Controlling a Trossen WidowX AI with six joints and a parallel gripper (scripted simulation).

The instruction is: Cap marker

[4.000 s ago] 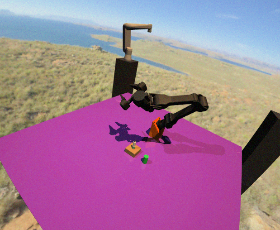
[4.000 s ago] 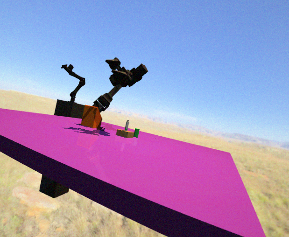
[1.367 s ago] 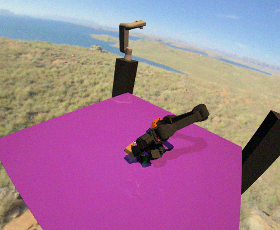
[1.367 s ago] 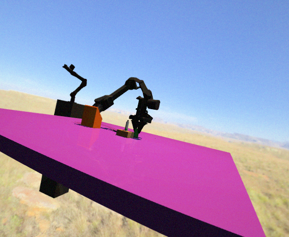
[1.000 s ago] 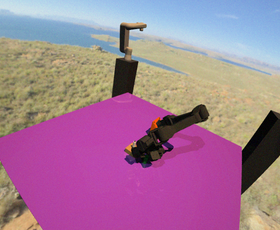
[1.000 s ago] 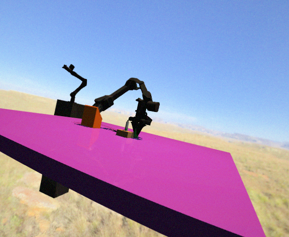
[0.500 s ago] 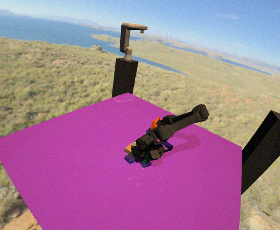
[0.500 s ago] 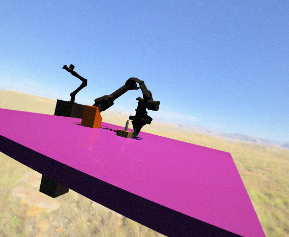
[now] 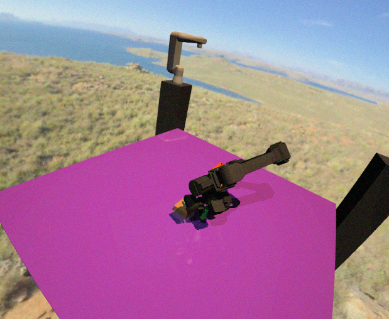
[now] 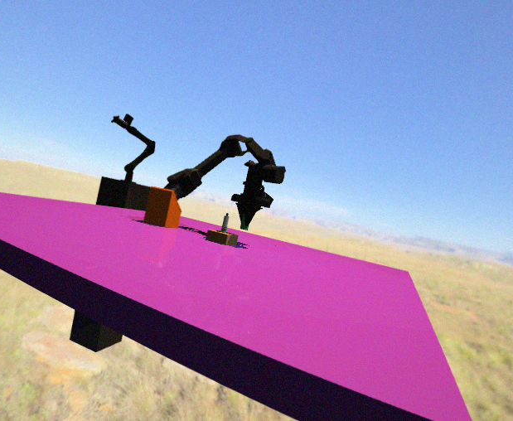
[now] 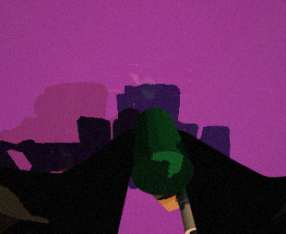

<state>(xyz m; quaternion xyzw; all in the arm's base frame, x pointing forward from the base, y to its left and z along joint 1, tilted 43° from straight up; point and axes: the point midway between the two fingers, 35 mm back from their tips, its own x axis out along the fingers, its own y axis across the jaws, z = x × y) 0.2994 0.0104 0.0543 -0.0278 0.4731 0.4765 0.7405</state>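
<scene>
My gripper tip is now 100 mm to the left of the orange-brown holder block, 50 mm above it and 30 mm past it. From my gripper tip the other things lie so: green marker cap 10 mm above.
</scene>
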